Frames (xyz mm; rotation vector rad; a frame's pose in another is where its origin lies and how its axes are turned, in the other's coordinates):
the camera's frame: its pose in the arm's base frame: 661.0 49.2 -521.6 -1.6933 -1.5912 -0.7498
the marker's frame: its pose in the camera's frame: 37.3 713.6 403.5 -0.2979 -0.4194 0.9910
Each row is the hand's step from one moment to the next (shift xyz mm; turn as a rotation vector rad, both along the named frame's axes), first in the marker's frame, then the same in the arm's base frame.
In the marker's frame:
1: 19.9 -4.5 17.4 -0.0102 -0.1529 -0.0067
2: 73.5 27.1 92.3 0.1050 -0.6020 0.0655
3: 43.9 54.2 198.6 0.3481 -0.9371 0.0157
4: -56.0 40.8 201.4 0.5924 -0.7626 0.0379
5: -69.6 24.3 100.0 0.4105 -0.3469 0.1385
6: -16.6 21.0 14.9 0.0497 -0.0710 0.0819
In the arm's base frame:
1: 15.0 19.6 -10.5 -0.0810 0.1141 0.0628
2: 75.2 49.6 -80.9 -0.1934 0.5516 0.1899
3: 59.1 59.9 -192.9 -0.1361 0.9031 0.4067
4: -35.3 28.0 -208.2 0.1610 0.8809 0.3634
5: -52.4 -7.6 -112.4 0.1944 0.5136 0.0806
6: -5.1 -17.7 -24.5 0.0082 0.1127 -0.0382

